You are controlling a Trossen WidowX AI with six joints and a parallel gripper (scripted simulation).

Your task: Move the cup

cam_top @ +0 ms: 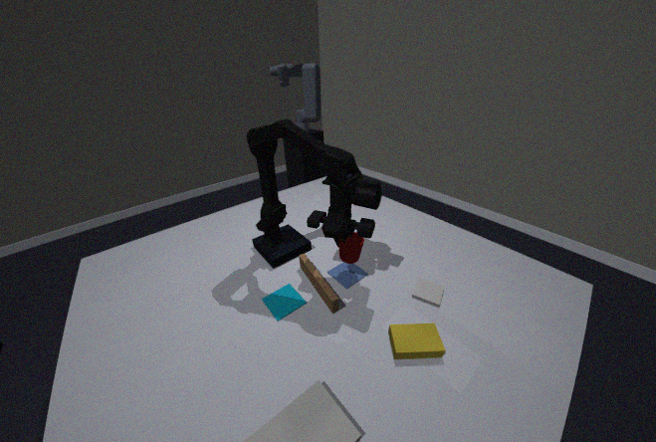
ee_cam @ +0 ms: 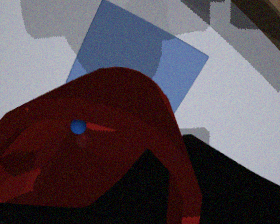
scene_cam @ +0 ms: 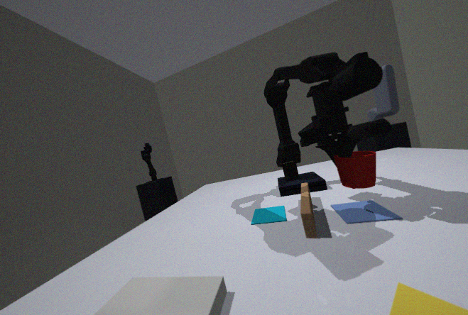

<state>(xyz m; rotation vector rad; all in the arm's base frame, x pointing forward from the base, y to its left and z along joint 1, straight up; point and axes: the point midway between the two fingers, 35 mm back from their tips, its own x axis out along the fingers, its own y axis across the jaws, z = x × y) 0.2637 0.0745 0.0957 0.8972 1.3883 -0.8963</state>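
The blue marble lies 4 cm ahead of my gripper tip, 2 cm to the left of it and 2 cm below it. The rest, counted from my gripper tip: dark red cup 3 cm ahead, 1 cm to the left; light blue pad 11 cm below, 3 cm ahead, 1 cm to the left; wooden bar 10 cm to the right, 8 cm below, 1 cm behind.
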